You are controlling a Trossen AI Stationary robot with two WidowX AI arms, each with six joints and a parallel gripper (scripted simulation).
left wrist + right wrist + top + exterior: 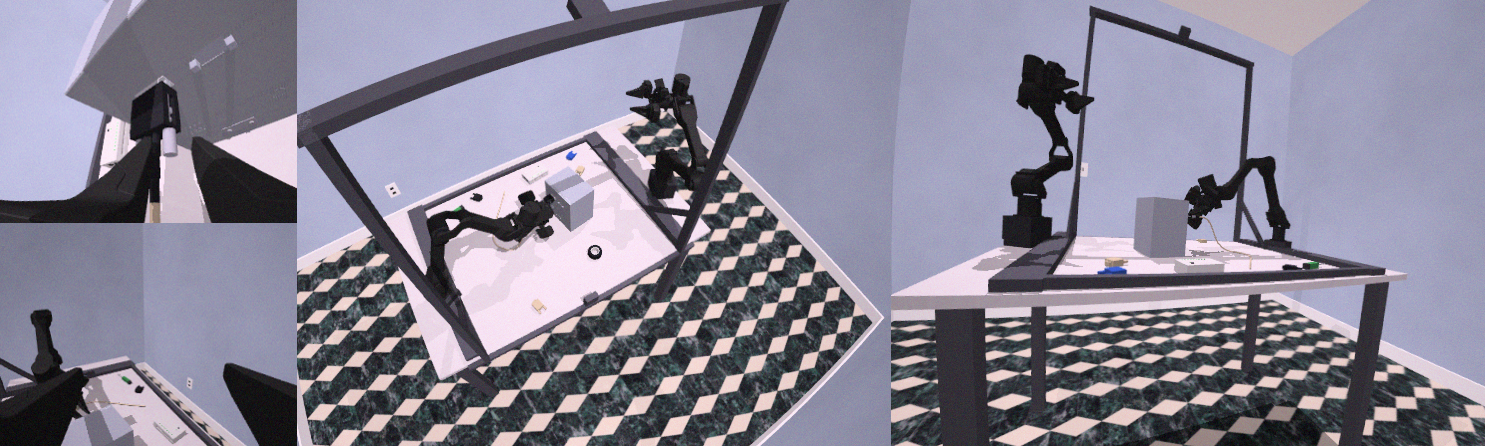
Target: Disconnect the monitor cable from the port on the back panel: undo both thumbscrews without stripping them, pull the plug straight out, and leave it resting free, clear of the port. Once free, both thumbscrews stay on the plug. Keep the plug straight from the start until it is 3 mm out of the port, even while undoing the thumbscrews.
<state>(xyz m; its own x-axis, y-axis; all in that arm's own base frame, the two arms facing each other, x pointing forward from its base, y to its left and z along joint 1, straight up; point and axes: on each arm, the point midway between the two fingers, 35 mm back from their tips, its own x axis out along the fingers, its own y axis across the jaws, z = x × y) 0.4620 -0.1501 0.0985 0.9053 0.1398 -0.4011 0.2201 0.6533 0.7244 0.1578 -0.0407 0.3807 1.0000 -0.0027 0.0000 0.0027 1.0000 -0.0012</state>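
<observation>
The grey box lies 2 cm ahead of my left hand, 13 cm to the right of it and 5 cm below it.
</observation>
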